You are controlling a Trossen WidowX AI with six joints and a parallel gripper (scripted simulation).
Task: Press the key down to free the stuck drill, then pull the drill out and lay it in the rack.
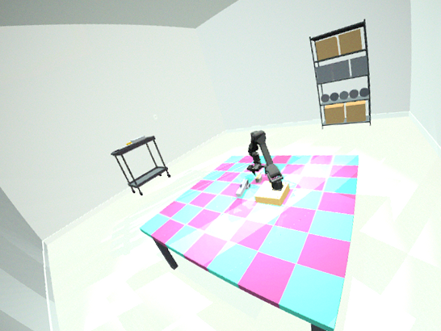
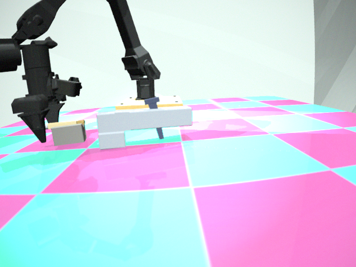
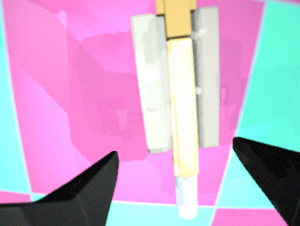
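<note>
My gripper tip is now 3 cm to the right of the drill and 3 cm below it. From my gripper tip the other things lie so: blue t-shaped key 4 cm ahead, 25 cm to the left, 4 cm above; small grey block 1 cm behind, 5 cm to the left; white housing block 4 cm ahead, 22 cm to the left, 2 cm above.
</note>
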